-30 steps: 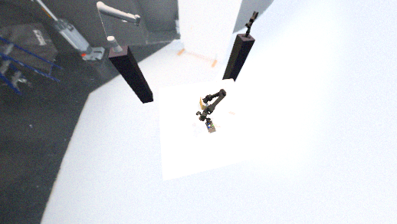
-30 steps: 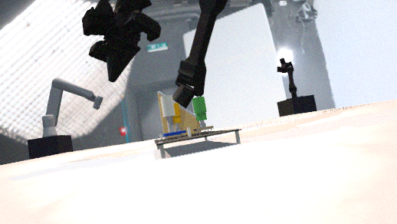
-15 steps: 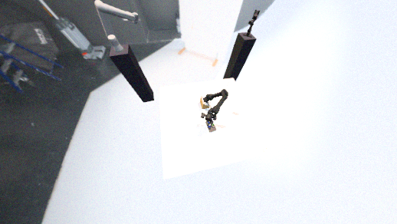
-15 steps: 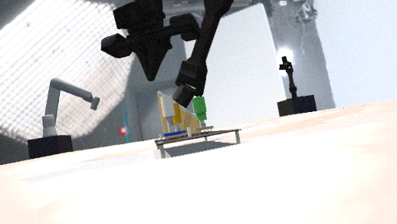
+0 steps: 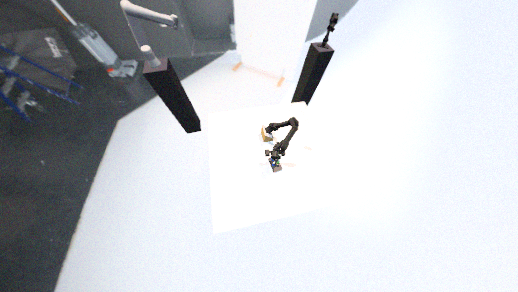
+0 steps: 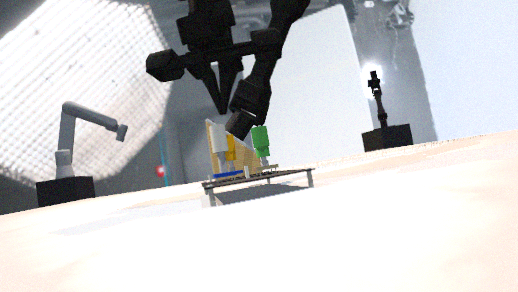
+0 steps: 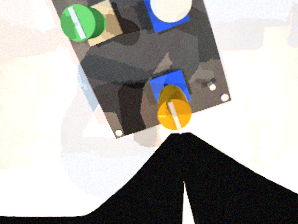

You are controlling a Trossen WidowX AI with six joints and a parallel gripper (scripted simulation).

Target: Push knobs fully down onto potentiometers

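Right now the yellow knob is 4 cm below my gripper tip. Round my gripper tip: green knob (6 cm ahead, 5 cm below, 3 cm to the left).
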